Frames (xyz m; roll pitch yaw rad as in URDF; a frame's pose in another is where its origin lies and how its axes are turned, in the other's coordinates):
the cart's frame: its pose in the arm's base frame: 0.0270 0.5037 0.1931 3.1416 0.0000 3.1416
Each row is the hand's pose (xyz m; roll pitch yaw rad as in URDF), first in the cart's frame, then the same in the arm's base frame.
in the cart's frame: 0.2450 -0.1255 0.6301 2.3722 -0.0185 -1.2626
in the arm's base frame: -0.2180 0.3782 -0.4370 -0.7694 0.0185 -1.8790
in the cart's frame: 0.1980 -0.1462 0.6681 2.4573 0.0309 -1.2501
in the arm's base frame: -0.1710 0.3575 -0.4750 -0.6843 -0.0309 -1.8915
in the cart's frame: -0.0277 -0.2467 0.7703 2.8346 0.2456 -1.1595
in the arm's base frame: 0.0547 0.2570 -0.5772 -0.3070 -0.2456 -1.9821
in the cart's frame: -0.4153 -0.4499 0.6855 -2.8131 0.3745 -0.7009
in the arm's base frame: 0.4423 0.0538 -0.4924 0.3285 -0.3745 -2.4407
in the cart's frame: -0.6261 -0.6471 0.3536 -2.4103 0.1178 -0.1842
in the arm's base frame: 0.6531 -0.1434 -0.1605 0.7313 -0.1178 -2.9574
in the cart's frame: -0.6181 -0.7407 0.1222 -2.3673 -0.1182 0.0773
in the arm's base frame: 0.6451 -0.2370 0.0709 0.7743 0.1182 3.0643
